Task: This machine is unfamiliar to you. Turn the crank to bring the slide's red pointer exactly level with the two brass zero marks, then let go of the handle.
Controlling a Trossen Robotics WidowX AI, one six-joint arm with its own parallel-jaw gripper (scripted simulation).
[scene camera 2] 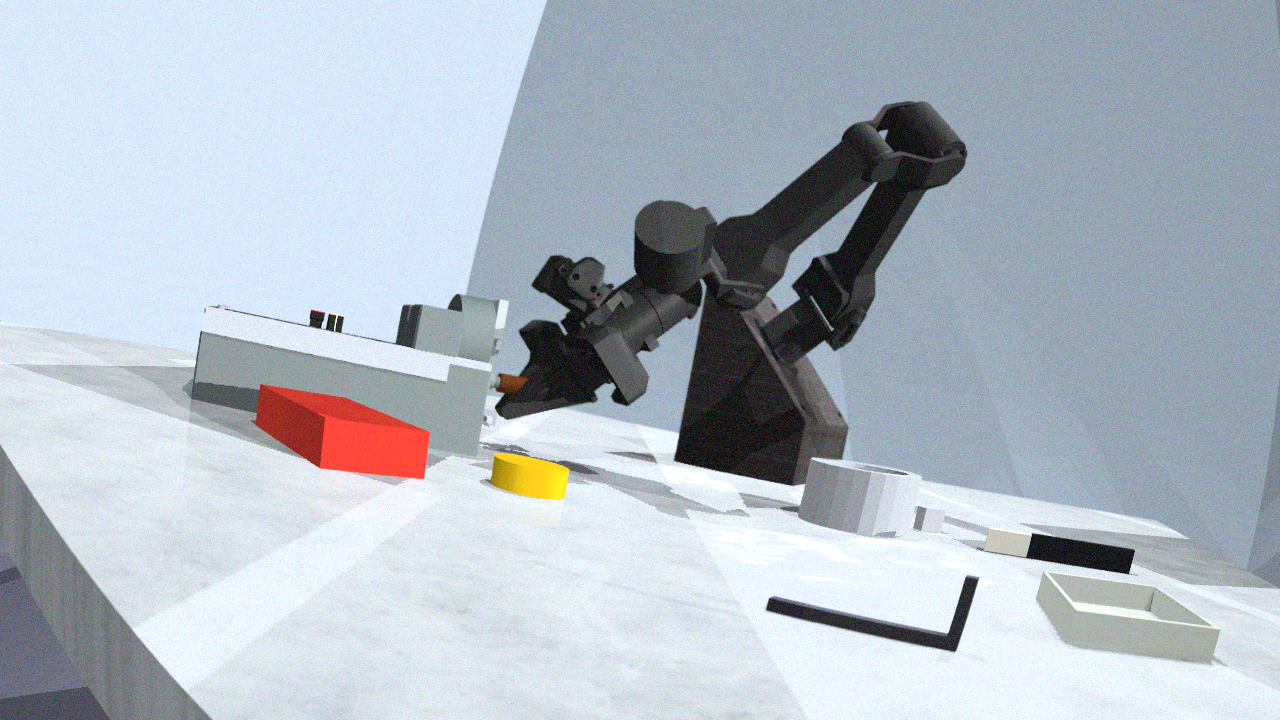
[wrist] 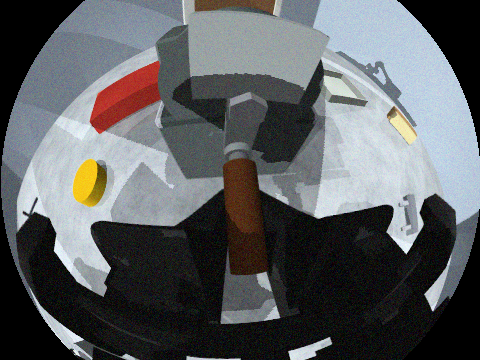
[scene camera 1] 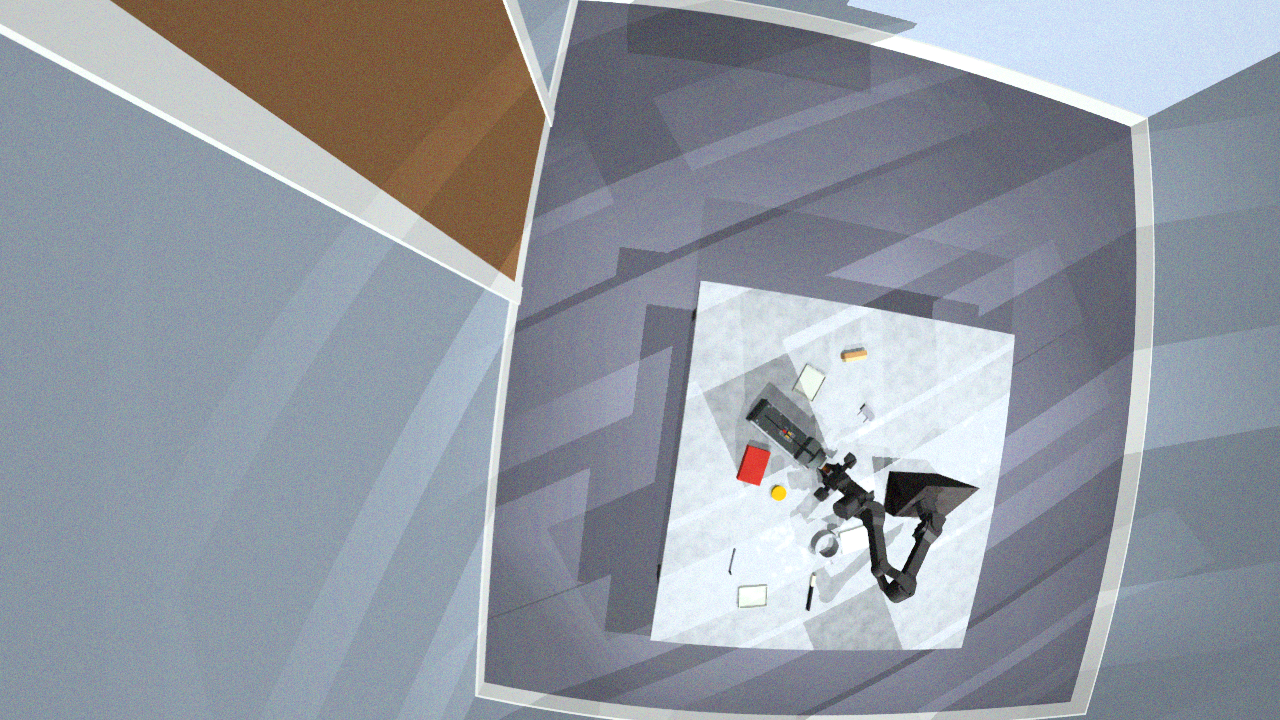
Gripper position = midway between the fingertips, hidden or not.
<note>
In view: my gripper (scene camera 2: 500,414), a brown handle (wrist: 246,241), a black-and-cream bar (scene camera 2: 1073,552) and a shallow tray (scene camera 2: 1091,612).
My gripper shows as well in the wrist view (wrist: 238,195) and in scene camera 1 (scene camera 1: 817,462).
</note>
